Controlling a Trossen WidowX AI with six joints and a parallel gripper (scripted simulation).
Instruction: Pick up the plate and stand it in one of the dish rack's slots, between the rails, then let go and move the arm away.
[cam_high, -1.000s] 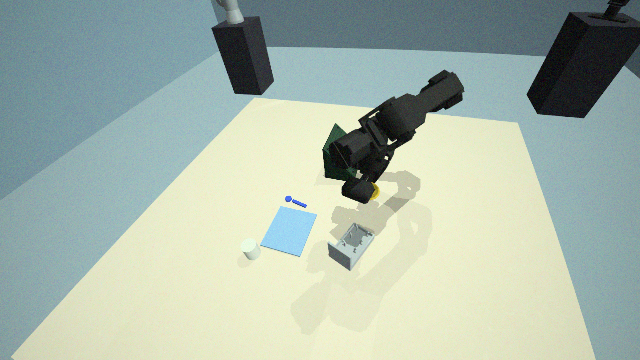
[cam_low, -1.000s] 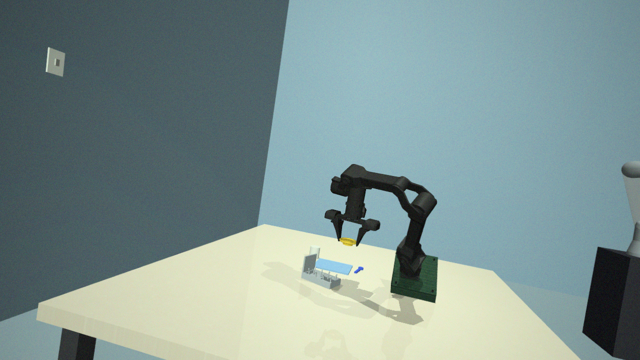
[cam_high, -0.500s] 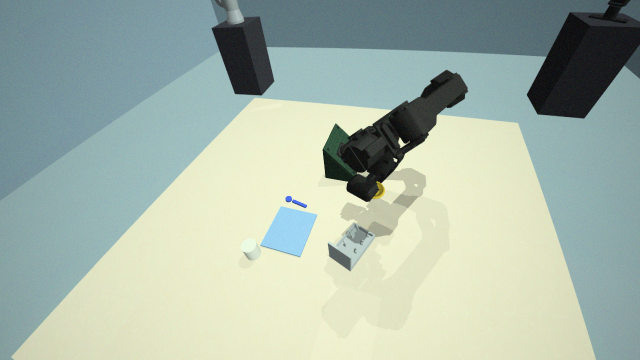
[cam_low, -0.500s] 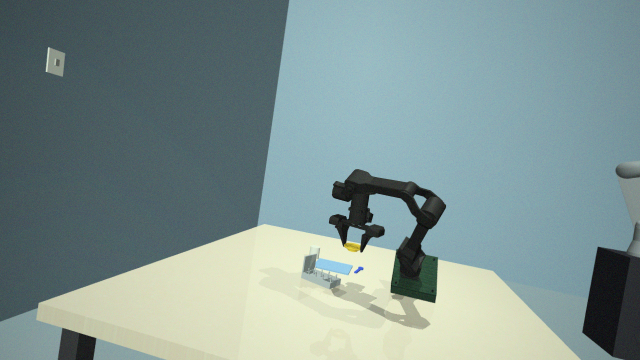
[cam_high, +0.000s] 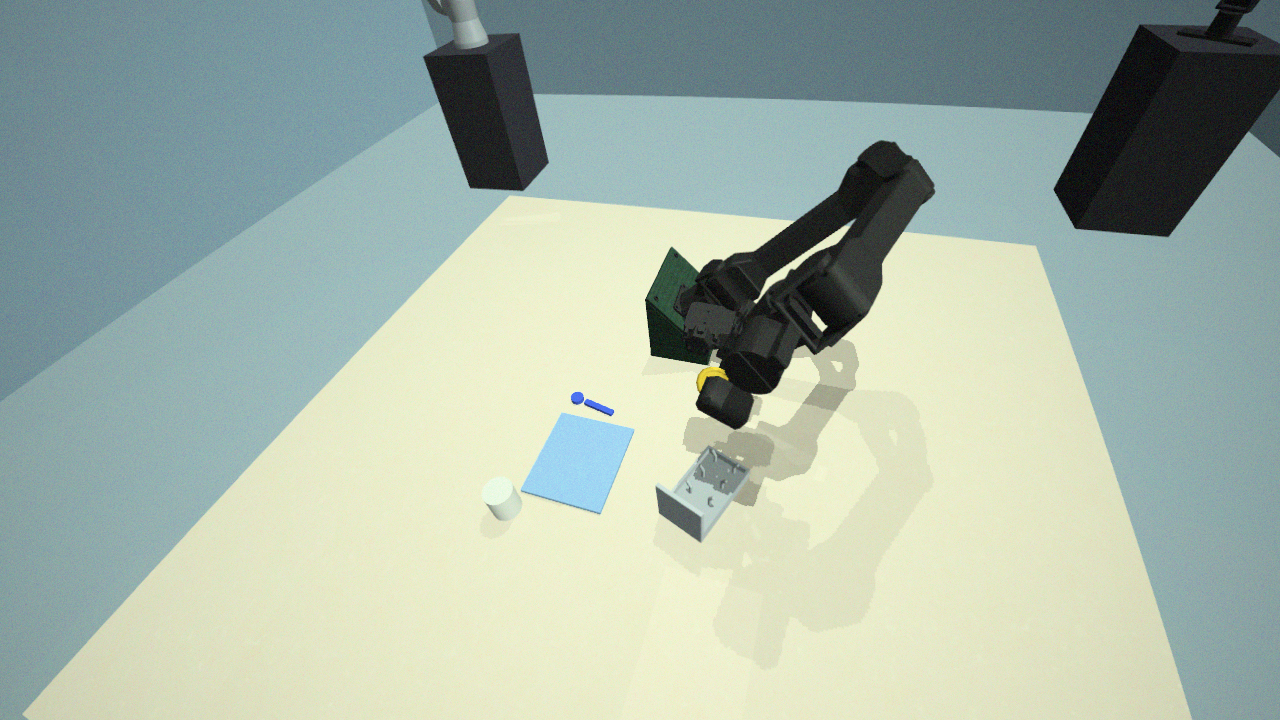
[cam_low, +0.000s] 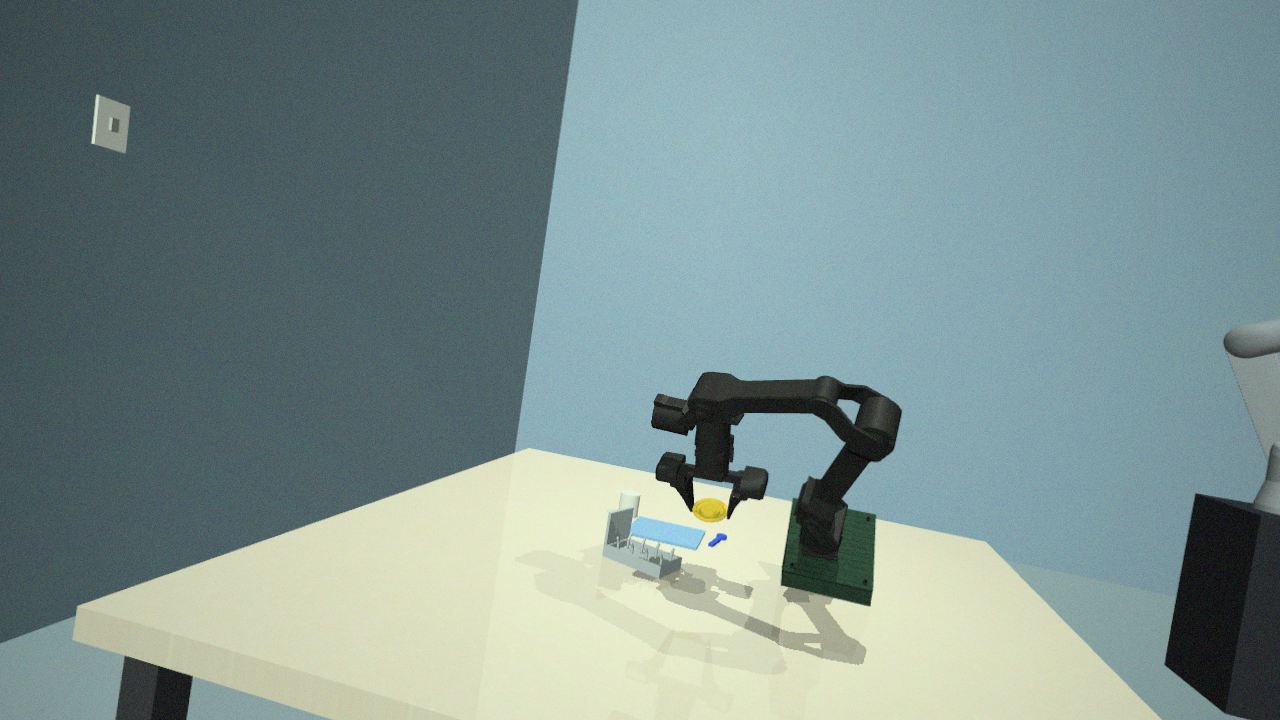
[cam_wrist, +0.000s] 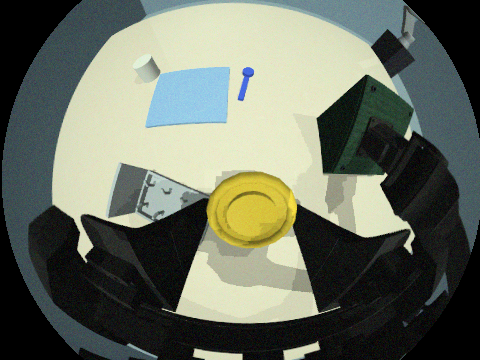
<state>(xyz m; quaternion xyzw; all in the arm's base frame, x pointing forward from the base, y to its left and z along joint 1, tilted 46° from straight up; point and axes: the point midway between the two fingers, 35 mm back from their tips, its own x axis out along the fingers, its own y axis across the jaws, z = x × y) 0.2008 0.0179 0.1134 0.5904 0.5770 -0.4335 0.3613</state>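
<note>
Now: gripper tip 110 mm short of the grey dish rack, 90 mm above it and 10 mm to the right of it. Round my gripper tip: yellow plate: 10 mm above; then small blue spoon: 220 mm to the right, 100 mm below, 10 mm behind; then light blue mat: 190 mm to the right, 110 mm below, 100 mm ahead.
</note>
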